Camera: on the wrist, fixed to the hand. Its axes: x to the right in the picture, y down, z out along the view.
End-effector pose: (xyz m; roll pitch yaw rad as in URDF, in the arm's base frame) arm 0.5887 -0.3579 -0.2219 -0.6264 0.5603 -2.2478
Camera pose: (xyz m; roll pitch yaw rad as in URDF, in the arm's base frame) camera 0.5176 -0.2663 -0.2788 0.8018 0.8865 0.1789
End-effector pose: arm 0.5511 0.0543 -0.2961 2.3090 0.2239 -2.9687
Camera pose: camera 0.5568 -0.0698 -0.2606 2.1414 -1.2520 2.5395
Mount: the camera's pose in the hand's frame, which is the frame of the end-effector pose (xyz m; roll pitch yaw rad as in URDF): 0.0075 -0.0548 -0.1168 -0.1845 0.5171 1.5622
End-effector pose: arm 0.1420 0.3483 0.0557 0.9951 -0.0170 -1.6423
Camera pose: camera 0.2093 0.3341 -0.0537 -0.1955 -0.4780 -0.0711
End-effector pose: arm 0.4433 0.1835 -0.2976 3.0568 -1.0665 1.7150
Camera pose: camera 0.3930 0.0810 -0.2370 -2.1789 -0.2839 -0.3940
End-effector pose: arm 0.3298 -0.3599 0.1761 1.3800 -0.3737 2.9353
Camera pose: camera 0.2745 -0.4549 0.1081 -0.7165 -0.7895 -1.3830
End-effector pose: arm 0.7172 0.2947 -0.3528 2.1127 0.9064 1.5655
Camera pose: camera 0.5890 0.3105 -0.3505 1.4098 -0.6567 1.5342
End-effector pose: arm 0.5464 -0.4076 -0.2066 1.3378 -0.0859 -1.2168
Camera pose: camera 0.6461 -0.3861 -0.2859 -0.2980 -0.8176 0.4350
